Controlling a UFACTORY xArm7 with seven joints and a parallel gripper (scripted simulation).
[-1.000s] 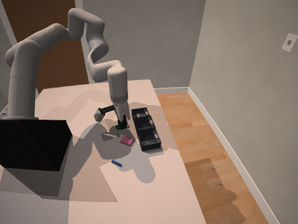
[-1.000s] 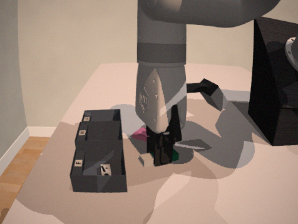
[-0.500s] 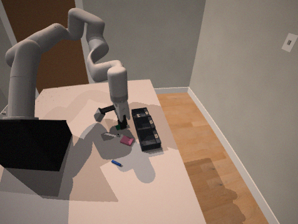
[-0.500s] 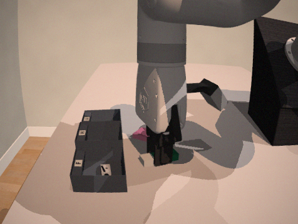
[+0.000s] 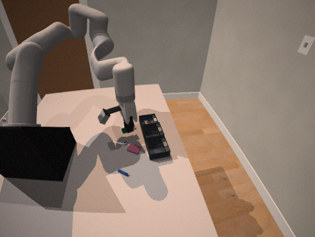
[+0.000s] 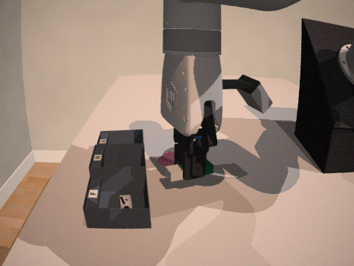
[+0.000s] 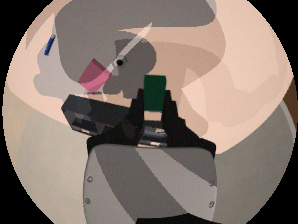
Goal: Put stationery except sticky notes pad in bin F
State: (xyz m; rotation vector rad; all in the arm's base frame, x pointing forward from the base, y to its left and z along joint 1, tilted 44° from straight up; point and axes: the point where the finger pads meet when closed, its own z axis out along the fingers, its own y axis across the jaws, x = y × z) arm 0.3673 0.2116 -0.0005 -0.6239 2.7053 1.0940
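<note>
My hand is 80 mm short of the silver pencil sharpener, 70 mm to the right of it and 40 mm above it. The rest, counted from my hand: pink sticky-note pad (30 mm ahead, 90 mm to the right, 50 mm below); small grey nut (20 mm behind, 60 mm to the right, 50 mm below); green-and-white eraser (10 mm ahead, 20 mm below).
</note>
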